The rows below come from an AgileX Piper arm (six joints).
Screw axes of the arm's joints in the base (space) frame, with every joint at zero. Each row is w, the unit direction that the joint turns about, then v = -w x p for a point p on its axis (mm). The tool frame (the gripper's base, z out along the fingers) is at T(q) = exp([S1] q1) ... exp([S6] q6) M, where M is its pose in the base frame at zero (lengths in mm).
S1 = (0, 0, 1, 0, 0, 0)
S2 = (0, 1, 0, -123, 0, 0)
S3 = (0, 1, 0, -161.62, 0, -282.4)
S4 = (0.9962, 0, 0.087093, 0, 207.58, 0)
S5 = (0, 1, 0, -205.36, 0, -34.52)
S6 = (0.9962, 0, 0.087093, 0, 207.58, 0)
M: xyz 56.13 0 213.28 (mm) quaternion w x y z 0.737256 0 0.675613 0
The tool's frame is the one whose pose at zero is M.
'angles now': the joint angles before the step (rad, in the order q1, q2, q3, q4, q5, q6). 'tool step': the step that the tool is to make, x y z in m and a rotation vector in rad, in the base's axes. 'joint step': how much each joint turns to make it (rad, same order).
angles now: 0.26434, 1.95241, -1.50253, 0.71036, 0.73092, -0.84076
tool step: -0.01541, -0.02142, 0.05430, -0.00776, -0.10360, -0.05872
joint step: -0.03211, -0.13974, 0.00435, -0.07961, 0.00710, 0.07518
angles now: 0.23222, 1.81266, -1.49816, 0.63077, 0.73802, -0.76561
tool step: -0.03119, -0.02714, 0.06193, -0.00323, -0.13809, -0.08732
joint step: -0.03874, -0.18180, 0.02082, -0.08992, -0.00698, 0.08766
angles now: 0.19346, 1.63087, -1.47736, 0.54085, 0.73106, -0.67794
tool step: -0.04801, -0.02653, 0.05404, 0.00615, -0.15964, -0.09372
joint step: -0.03685, -0.20823, 0.05526, -0.07655, -0.03197, 0.07183
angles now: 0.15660, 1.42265, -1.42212, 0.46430, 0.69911, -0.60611
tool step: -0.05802, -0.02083, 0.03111, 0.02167, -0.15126, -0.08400
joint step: -0.02772, -0.22070, 0.11093, -0.04871, -0.06269, 0.05180
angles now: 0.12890, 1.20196, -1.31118, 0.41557, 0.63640, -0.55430
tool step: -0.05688, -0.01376, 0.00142, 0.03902, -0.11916, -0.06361
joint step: -0.01478, -0.22106, 0.17188, -0.01580, -0.08879, 0.03466
